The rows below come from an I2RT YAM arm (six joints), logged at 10 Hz.
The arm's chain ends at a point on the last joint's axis. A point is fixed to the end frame.
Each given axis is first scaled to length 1.
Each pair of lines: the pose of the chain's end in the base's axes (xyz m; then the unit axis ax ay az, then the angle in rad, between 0 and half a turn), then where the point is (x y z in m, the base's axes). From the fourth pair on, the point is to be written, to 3 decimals.
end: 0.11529 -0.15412 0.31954 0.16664 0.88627 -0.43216 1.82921
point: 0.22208 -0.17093 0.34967
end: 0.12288 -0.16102 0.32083 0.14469 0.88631 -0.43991 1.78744
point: 0.22942 -0.17298 0.35401
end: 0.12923 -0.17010 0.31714 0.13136 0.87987 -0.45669 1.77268
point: 0.23549 -0.18047 0.35172
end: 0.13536 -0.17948 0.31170 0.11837 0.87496 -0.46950 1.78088
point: 0.242 -0.189 0.345
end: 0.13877 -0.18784 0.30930 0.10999 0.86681 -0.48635 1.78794
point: 0.245 -0.198 0.343
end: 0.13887 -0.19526 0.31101 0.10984 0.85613 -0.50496 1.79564
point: 0.245 -0.207 0.345
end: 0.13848 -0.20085 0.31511 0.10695 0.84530 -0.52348 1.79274
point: 0.244 -0.213 0.350
